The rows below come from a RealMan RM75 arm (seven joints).
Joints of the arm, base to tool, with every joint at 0 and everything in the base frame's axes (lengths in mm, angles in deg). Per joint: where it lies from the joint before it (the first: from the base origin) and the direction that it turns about. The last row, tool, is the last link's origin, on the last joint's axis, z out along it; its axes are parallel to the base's.
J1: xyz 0 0 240.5 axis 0 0 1
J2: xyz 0 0 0 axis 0 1 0
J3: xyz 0 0 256 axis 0 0 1
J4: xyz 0 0 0 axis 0 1 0
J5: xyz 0 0 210 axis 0 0 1
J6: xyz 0 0 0 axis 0 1 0
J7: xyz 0 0 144 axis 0 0 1
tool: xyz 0 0 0
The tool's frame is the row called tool.
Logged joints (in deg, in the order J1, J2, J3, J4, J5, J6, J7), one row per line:
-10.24, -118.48, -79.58, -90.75, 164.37, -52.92, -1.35
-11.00, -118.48, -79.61, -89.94, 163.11, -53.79, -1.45
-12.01, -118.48, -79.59, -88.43, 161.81, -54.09, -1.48
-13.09, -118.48, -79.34, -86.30, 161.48, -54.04, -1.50
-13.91, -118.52, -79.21, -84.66, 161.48, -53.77, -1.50
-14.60, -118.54, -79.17, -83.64, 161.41, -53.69, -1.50
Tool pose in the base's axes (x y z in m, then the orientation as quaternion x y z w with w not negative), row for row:
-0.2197, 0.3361, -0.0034, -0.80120, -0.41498, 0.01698, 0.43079
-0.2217, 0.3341, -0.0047, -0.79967, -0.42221, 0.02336, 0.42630
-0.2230, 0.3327, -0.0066, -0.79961, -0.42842, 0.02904, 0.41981
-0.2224, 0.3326, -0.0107, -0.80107, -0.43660, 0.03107, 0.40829
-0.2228, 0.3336, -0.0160, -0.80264, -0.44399, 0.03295, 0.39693
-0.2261, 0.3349, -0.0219, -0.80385, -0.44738, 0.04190, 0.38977
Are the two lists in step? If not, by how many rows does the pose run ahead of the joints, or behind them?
The pose runs 2 rows behind the joints: the pose in row i belongs to the joints in row i - 2.
